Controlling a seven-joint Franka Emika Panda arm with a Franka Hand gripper.
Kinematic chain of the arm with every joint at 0, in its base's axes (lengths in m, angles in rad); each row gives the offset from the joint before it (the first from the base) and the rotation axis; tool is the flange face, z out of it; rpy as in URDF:
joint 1: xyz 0 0 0.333 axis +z
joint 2: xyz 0 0 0 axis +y
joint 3: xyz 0 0 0.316 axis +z
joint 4: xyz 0.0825 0 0 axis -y
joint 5: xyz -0.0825 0 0.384 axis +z
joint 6: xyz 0 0 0 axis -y
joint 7: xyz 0.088 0 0 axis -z
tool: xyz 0 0 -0.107 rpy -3.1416 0 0
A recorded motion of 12 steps. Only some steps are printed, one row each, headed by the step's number.
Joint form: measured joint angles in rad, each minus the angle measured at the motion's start. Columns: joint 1, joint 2, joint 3, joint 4, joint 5, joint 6, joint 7.
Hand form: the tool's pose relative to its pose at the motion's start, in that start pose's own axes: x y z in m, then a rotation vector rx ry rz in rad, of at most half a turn. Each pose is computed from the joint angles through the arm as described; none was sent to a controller.
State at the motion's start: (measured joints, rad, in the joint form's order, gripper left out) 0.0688 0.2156 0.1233 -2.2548 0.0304 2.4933 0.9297
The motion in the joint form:
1: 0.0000 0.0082 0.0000 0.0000 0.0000 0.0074 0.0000
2: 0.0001 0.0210 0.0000 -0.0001 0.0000 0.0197 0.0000
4: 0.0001 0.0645 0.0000 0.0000 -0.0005 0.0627 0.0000
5: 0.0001 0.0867 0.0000 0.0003 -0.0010 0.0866 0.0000
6: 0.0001 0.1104 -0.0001 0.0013 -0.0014 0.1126 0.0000
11: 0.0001 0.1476 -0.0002 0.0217 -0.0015 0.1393 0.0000
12: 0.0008 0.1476 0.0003 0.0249 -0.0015 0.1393 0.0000
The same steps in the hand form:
1: 0.0002 0.0000 0.0037 -0.0001 -0.0011 0.0004
2: 0.0005 -0.0001 0.0096 0.0002 -0.0024 0.0009
4: 0.0014 -0.0001 0.0291 0.0023 -0.0055 0.0027
5: 0.0019 -0.0001 0.0388 0.0051 -0.0056 0.0035
6: 0.0024 -0.0002 0.0489 0.0090 -0.0051 0.0046
11: 0.0064 -0.0048 0.0594 0.0193 -0.0021 0.0065
12: 0.0066 -0.0062 0.0583 0.0220 -0.0004 0.0054

